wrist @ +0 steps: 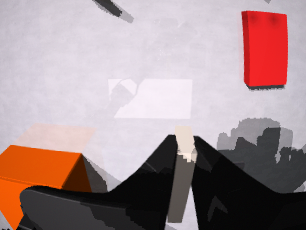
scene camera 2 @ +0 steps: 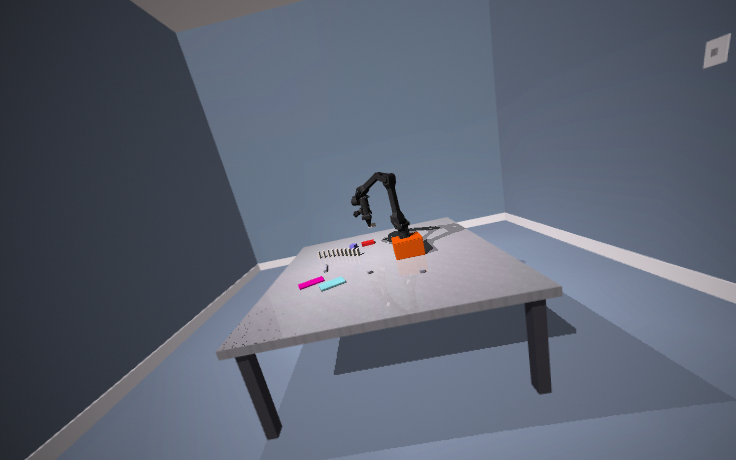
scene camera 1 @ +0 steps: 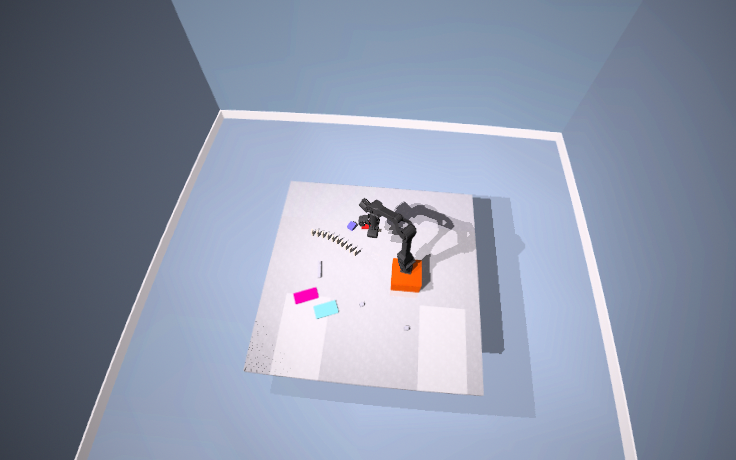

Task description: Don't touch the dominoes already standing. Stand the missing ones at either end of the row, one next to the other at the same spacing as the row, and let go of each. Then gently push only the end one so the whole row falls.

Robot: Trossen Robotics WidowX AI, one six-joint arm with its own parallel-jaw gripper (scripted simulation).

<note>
The pictures show: my gripper and a red block.
</note>
